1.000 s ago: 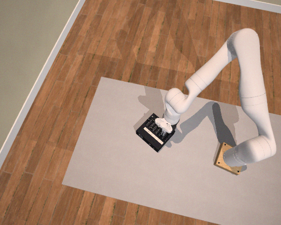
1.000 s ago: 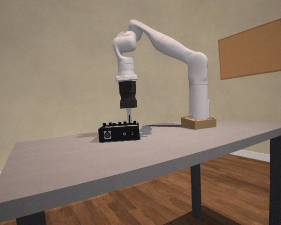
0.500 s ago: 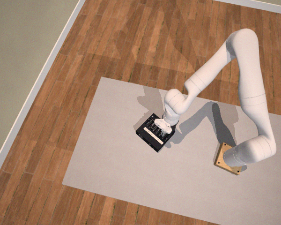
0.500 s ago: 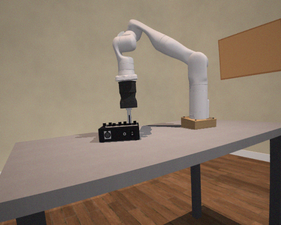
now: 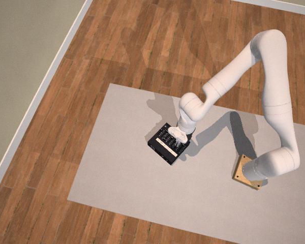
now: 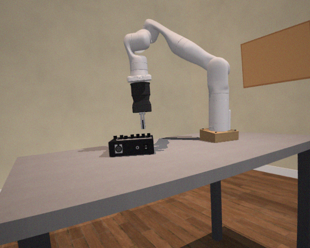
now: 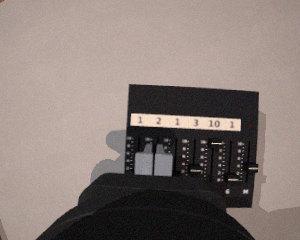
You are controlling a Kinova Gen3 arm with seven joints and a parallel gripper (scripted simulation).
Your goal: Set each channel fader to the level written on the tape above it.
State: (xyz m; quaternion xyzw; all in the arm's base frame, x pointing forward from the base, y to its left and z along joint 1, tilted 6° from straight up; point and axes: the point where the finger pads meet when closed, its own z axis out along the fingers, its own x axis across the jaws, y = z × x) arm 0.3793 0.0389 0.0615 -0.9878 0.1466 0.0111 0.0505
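My gripper is now 110 mm short of the master fader cap, 50 mm to the left of it and 40 mm above it.
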